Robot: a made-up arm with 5 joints.
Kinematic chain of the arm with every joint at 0, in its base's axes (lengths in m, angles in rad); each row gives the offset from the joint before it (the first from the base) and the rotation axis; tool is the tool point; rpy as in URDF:
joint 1: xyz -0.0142 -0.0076 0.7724 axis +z
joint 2: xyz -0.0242 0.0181 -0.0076 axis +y
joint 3: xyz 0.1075 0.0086 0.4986 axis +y
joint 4: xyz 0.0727 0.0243 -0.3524 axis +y
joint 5: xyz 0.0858 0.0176 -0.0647 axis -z
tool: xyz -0.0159 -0.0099 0.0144 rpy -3.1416 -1.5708 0
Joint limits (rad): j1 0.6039..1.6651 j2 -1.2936..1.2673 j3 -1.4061..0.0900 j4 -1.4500..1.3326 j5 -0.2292..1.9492
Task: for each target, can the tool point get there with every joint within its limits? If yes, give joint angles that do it. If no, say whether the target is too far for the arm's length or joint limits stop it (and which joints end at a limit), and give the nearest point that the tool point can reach.
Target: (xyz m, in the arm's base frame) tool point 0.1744 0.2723 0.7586
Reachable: yes | joints 0.7760 0.3570 -0.3088 0.5861 0.5081
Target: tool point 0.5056 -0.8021 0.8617
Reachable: no: joint limits stop it (at a limit: joint 1, joint 2, joint 3, joint 4, joint 5) | nearest point -0.0250 -0.4813 1.3197 | short by 0.771 m
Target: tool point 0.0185 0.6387 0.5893
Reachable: yes | joints 1.4259 0.9207 -1.1548 0.4851 0.1362
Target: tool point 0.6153 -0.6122 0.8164
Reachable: no: joint limits stop it (at a limit: joint 1, joint 2, joint 3, joint 4, joint 5) | nearest point -0.0250 -0.4813 1.3197 | short by 0.825 m
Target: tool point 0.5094 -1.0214 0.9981
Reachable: no: too far | nearest point -0.0250 -0.4813 1.3197 | short by 0.825 m
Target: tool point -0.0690 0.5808 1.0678
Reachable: yes | joints 1.5463 0.3297 -1.1030 -0.8049 0.5910
